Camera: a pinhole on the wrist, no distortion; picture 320 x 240 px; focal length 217.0 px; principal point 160.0 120.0 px. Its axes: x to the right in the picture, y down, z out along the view. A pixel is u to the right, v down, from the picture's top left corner.
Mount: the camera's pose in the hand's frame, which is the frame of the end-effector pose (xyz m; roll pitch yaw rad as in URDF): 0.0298 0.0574 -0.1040 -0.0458 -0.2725 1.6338
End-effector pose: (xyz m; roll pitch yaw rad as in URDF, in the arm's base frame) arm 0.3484 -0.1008 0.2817 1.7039 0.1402 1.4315
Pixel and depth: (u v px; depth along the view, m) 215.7 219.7 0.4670
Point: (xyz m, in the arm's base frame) 0.6859 -0.3551 0.2964
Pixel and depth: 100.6 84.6 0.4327
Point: 0.6134 -0.0721 0.0641
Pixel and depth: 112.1 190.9 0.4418
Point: 0.5895 -0.2839 0.1003
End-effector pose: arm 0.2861 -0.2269 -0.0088 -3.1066 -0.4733 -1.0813
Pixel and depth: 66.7 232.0 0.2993
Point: 0.4045 -0.1084 -0.1878
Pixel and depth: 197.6 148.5 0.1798
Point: 0.2718 -0.2738 -0.0782
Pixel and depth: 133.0 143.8 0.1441
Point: 0.2976 -0.2469 -0.0297
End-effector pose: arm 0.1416 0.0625 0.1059 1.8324 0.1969 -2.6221
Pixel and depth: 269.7 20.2 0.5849
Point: -0.3798 0.4351 0.1011
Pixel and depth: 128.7 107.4 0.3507
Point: 0.0337 0.2210 -0.0393
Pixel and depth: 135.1 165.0 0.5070
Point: 0.0979 0.3999 -0.1033
